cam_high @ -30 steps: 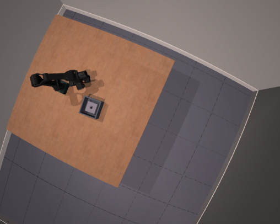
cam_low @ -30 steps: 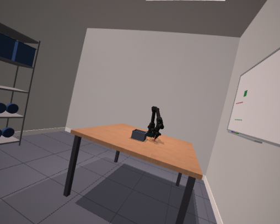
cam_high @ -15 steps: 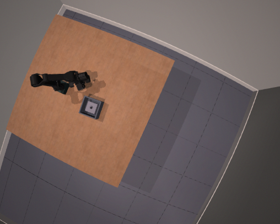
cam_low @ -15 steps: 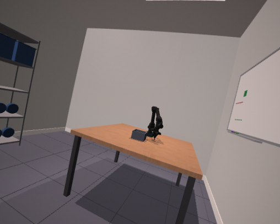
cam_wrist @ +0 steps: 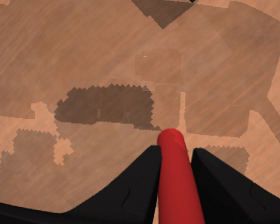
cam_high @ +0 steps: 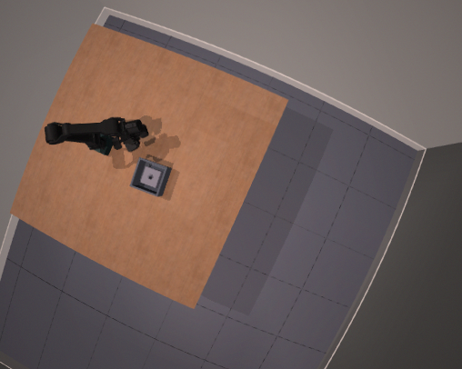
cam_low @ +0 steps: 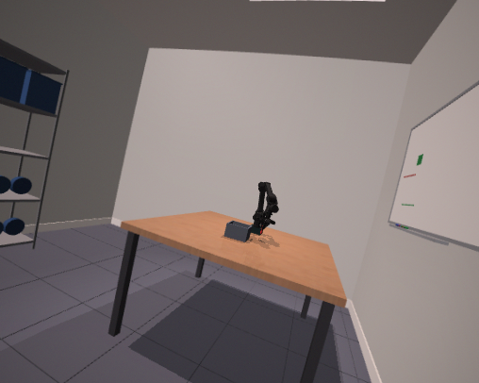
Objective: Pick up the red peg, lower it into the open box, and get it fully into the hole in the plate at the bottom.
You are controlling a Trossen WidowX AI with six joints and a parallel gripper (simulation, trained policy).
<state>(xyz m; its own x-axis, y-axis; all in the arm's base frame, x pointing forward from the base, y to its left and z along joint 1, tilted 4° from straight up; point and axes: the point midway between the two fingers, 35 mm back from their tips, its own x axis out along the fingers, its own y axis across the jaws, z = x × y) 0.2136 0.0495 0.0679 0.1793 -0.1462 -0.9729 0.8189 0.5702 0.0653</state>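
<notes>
Now: the plate 160 mm to the right of my gripper tip, 110 mm ahead of it and 30 mm below it. Also, from my gripper tip: grey box (160 mm to the right, 110 mm ahead, 50 mm below); then red peg (10 mm to the left, 10 mm above).
</notes>
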